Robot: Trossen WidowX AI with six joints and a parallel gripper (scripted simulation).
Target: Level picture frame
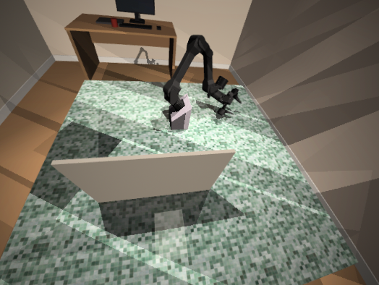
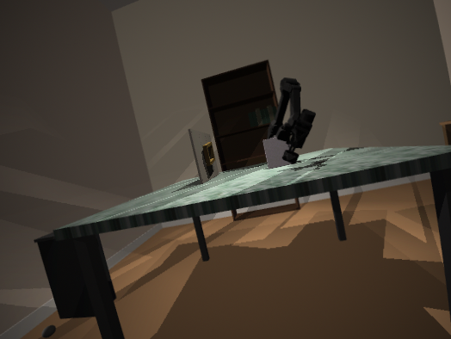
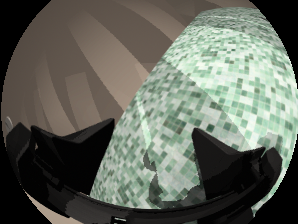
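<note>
The gold picture frame is 56 cm to the right of my gripper tip, 42 cm ahead of it and 9 cm above it. Round my gripper tip: grey wall panel (56 cm to the right, 43 cm ahead, 8 cm above).
</note>
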